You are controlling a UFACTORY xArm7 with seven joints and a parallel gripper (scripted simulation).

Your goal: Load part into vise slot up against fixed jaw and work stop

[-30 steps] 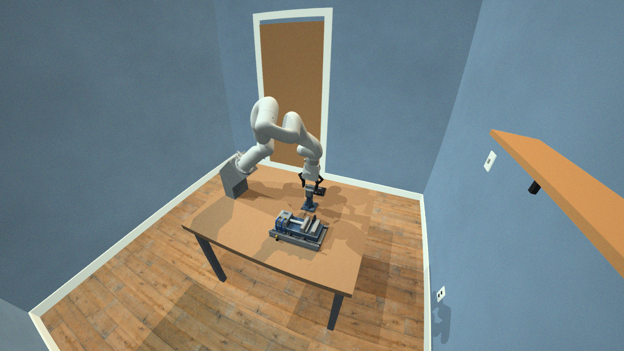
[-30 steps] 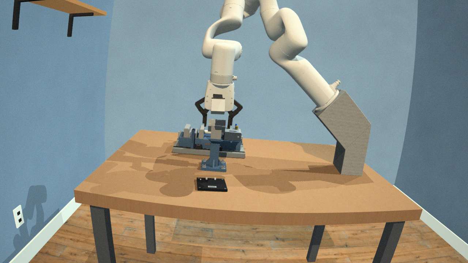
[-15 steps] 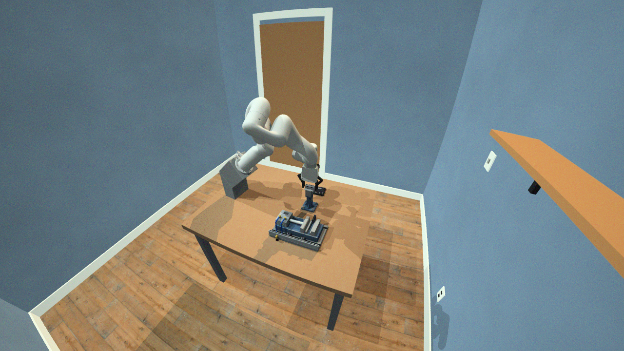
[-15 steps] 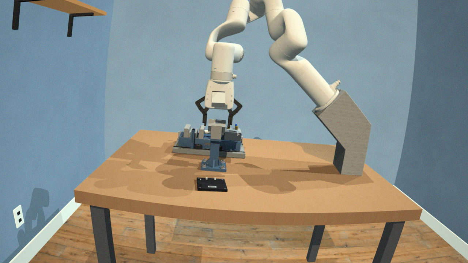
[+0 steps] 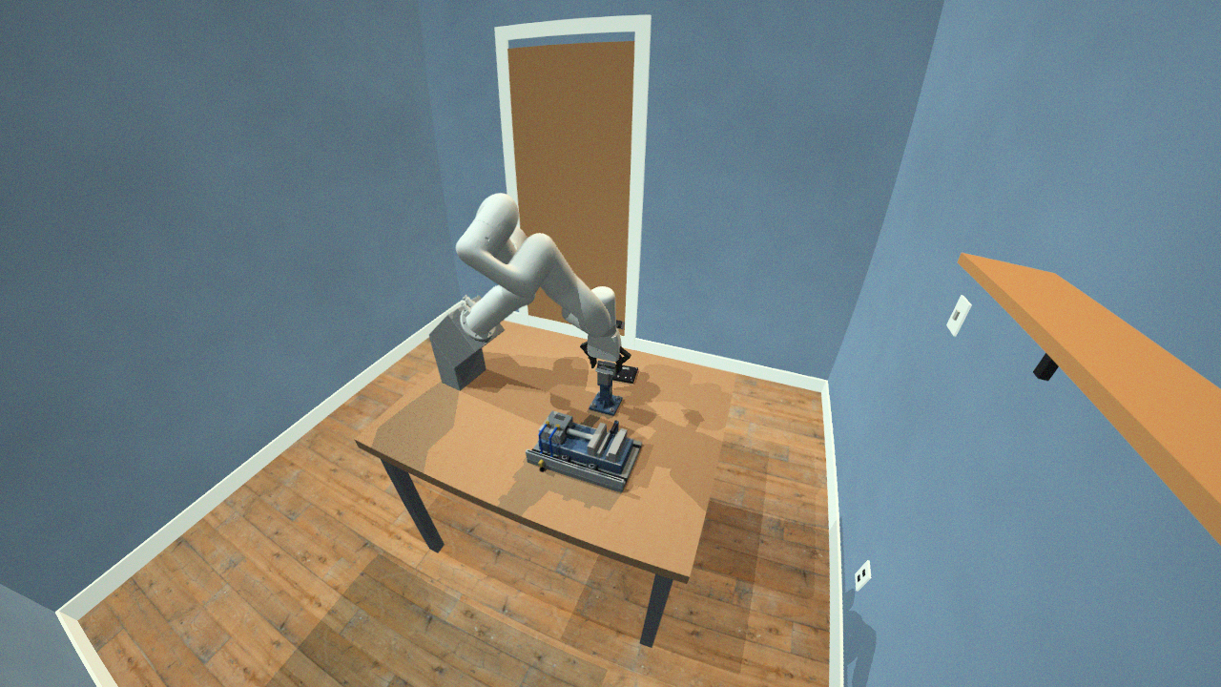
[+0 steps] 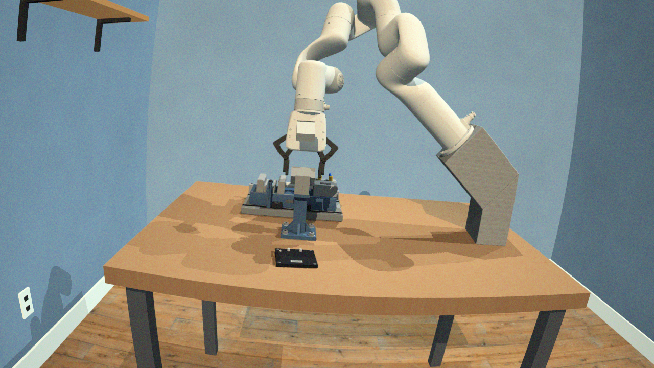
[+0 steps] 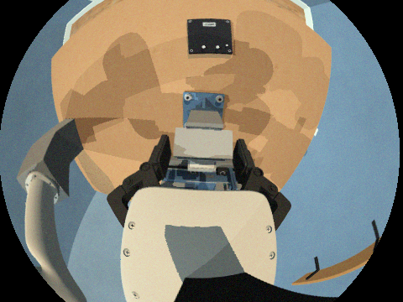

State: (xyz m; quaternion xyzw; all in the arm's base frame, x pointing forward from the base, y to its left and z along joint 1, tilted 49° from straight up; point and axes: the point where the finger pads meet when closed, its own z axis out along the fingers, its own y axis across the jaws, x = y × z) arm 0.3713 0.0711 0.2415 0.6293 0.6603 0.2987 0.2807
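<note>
The grey block is 1 cm below my hand. Round my hand: black infeed plate (18 cm to the left, 16 cm below, 2 cm ahead); white cylinder rod (23 cm to the right, 9 cm below, 1 cm behind); work stop (19 cm to the right, 8 cm below, 8 cm ahead).
</note>
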